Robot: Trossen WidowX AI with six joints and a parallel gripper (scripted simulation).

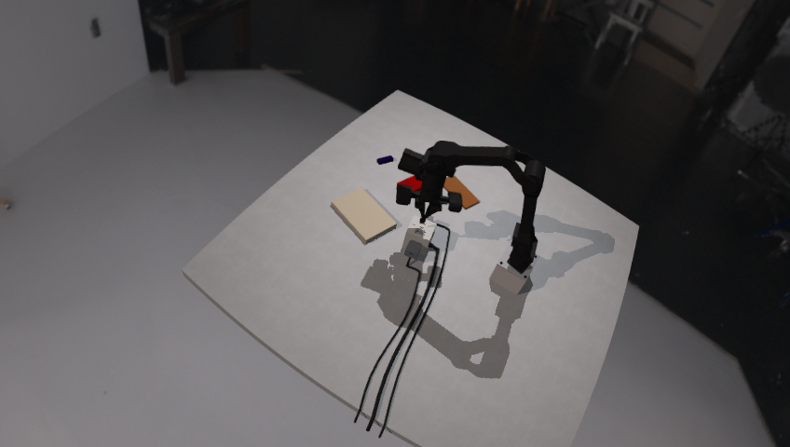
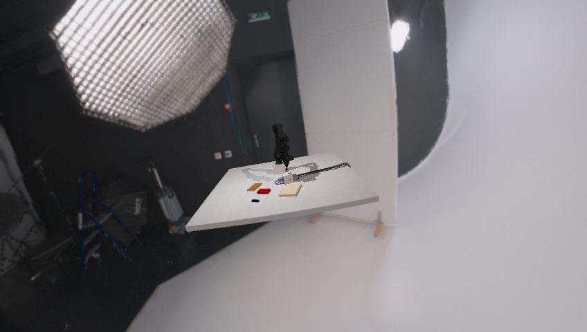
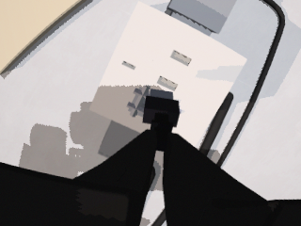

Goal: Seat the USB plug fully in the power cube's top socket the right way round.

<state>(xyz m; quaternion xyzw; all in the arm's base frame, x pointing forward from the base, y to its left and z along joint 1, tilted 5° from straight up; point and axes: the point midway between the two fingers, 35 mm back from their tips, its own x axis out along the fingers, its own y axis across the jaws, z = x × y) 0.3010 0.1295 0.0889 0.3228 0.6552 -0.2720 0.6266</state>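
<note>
My gripper tip is now 20 mm above the black USB plug.
</note>
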